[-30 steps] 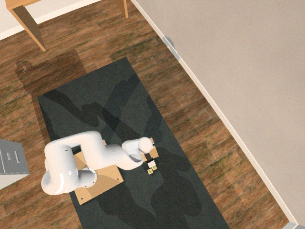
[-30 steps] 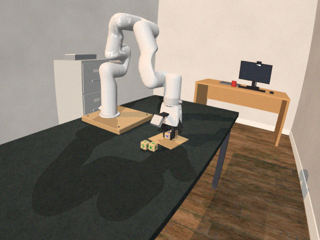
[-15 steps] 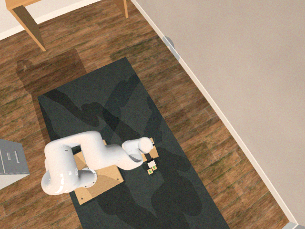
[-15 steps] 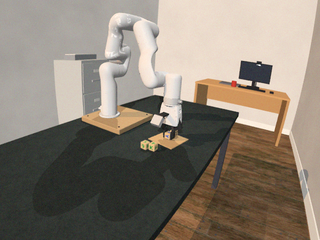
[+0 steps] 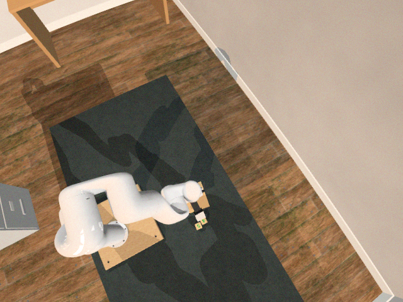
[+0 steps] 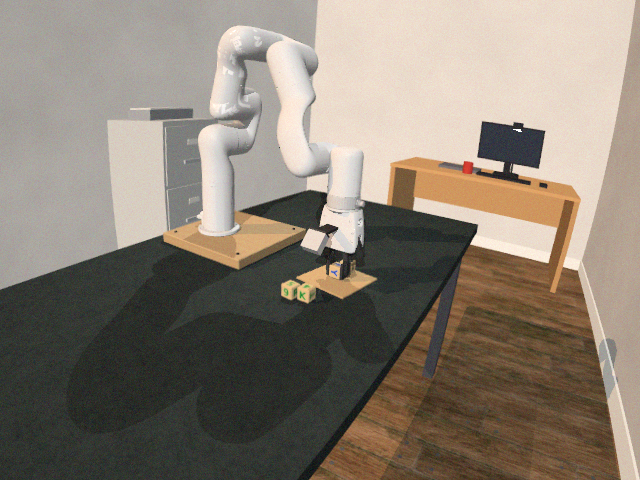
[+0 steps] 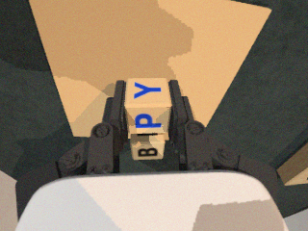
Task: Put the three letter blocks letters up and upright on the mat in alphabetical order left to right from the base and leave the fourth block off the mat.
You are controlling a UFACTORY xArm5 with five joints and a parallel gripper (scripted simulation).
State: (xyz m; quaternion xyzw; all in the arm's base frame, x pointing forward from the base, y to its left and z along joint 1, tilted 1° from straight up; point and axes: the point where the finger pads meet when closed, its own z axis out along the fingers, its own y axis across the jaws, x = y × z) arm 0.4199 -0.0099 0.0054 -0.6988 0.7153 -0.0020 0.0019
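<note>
Now: hand 30 mm above the tan mat. Round my hand: green-lettered block (40 mm behind, 140 mm to the right, 20 mm below).
</note>
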